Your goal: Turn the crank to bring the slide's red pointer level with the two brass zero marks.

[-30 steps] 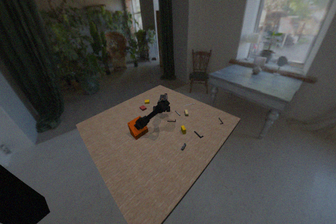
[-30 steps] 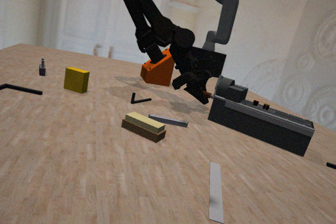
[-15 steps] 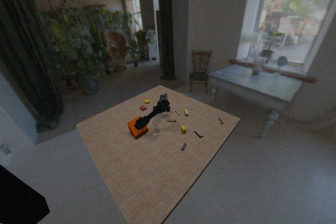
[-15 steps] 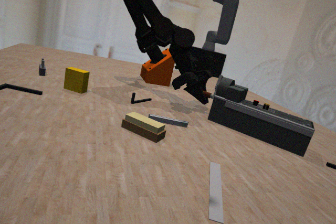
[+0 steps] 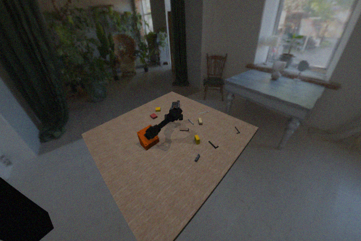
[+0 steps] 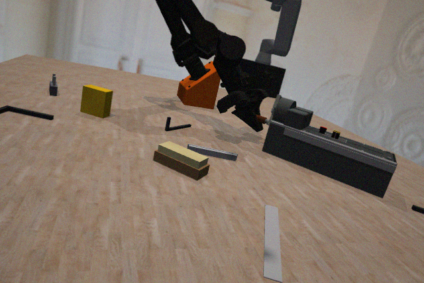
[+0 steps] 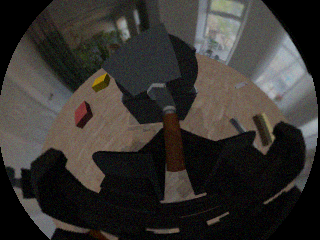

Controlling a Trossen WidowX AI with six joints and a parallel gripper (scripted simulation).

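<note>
Right now my gripper tip is 3 cm below the brown crank handle, 2 cm past it and 1 cm to the left of it. Round my gripper tip: red pointer: 11 cm ahead, 8 cm to the left, 5 cm above; then red block: 25 cm to the left, 8 cm behind, 2 cm below; then grey bar: 16 cm to the right, 8 cm ahead, 3 cm below.
</note>
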